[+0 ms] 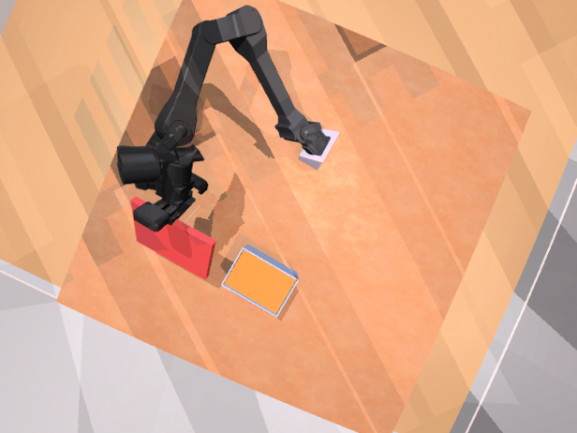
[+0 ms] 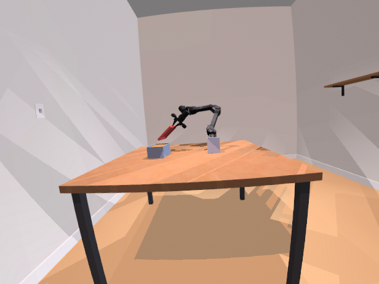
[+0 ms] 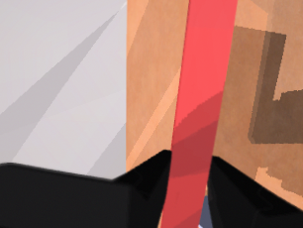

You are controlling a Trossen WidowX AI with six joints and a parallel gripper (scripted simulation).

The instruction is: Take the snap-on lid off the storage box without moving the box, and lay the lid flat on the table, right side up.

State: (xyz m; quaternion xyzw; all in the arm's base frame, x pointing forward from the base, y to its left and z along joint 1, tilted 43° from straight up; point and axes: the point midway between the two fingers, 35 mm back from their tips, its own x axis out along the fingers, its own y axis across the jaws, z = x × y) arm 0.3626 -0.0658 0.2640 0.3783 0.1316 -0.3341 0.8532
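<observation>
My gripper tip is now 6 cm short of the red lid and 5 cm above it. From my gripper tip the other things lie so: blue-grey storage box 27 cm to the left, 18 cm below, 7 cm ahead.
</observation>
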